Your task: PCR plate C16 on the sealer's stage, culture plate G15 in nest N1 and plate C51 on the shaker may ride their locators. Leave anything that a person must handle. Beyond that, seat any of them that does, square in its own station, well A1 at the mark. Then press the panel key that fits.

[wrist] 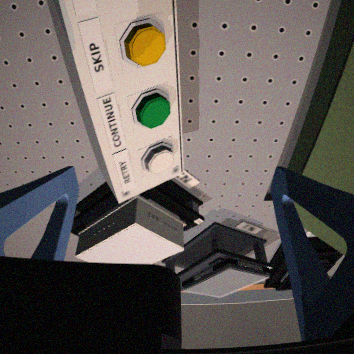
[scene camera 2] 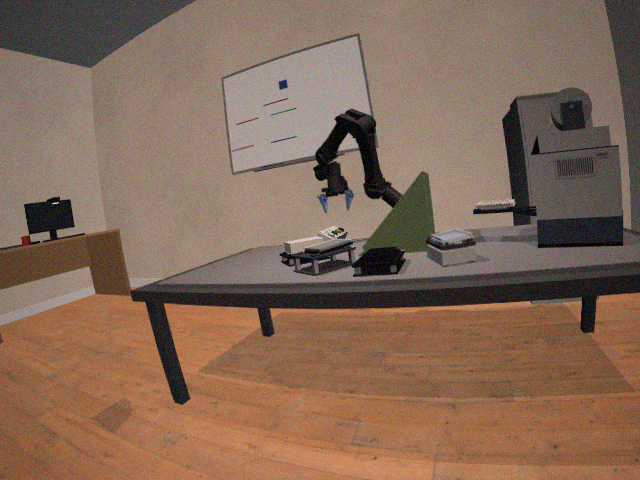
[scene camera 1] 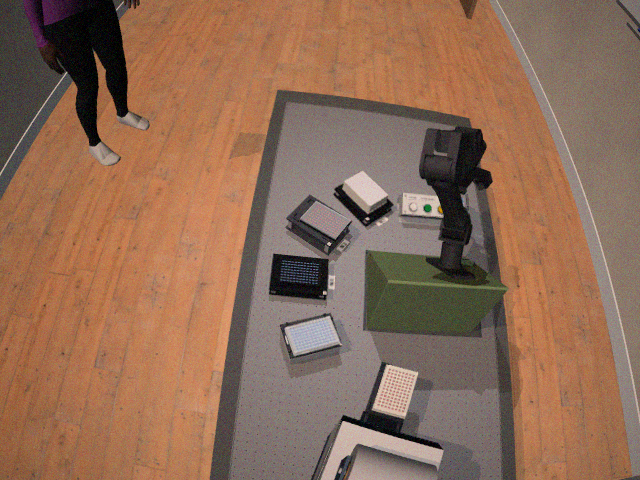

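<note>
PCR plate C16 (scene camera 1: 395,391) (scene camera 2: 495,204) lies on the sealer's stage. Culture plate G15 (scene camera 1: 324,219) (scene camera 2: 328,248) (wrist: 227,281) sits on raised nest N1. Plate C51 (scene camera 1: 312,335) (scene camera 2: 451,237) lies on the shaker (scene camera 2: 452,254). Whether they sit fully on their locators is too small to tell. The key panel (scene camera 1: 420,214) (wrist: 112,30) shows a yellow SKIP key (wrist: 145,46), a green CONTINUE key (wrist: 153,110) and a white RETRY key (wrist: 160,161). My gripper (scene camera 2: 336,210) (wrist: 174,177) is open and empty, above the panel. The arm hides part of the panel in scene camera 1.
A white-topped block (scene camera 1: 364,191) (scene camera 2: 303,244) (wrist: 131,245) sits on a black nest beside N1. A black station (scene camera 1: 299,290) (scene camera 2: 379,262) stands between N1 and the shaker. A green wedge (scene camera 1: 423,307) (scene camera 2: 408,222) stands by the arm's base. A person (scene camera 1: 87,62) stands off the table.
</note>
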